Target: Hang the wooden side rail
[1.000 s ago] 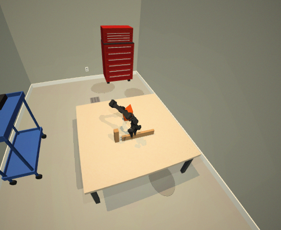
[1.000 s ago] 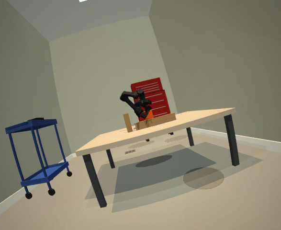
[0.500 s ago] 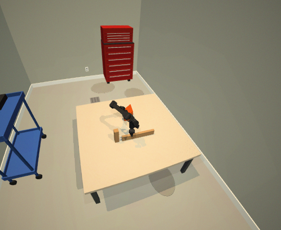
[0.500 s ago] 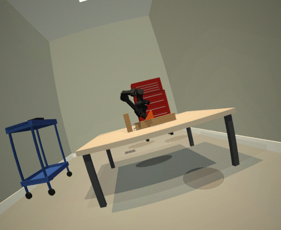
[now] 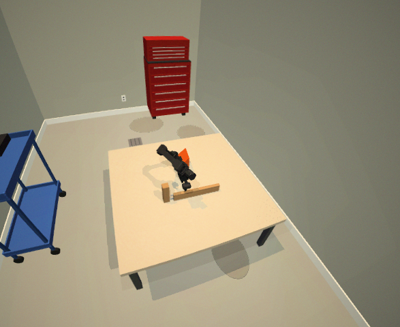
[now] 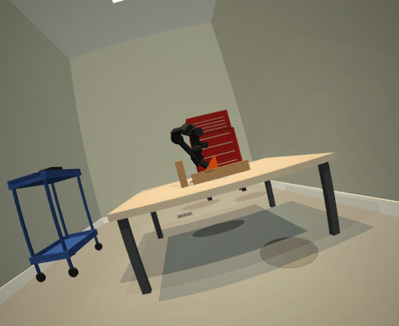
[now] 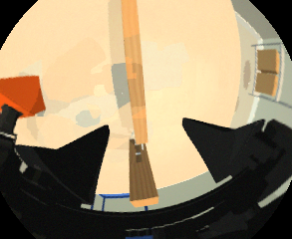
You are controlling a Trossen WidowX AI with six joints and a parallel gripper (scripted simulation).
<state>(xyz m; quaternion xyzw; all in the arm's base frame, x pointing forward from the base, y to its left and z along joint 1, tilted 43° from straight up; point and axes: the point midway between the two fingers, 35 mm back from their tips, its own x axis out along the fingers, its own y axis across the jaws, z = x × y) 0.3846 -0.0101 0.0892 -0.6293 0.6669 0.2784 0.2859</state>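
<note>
The upright headboard post lies 140 mm to the right of my gripper tip, 60 mm below it and 20 mm behind it.
</note>
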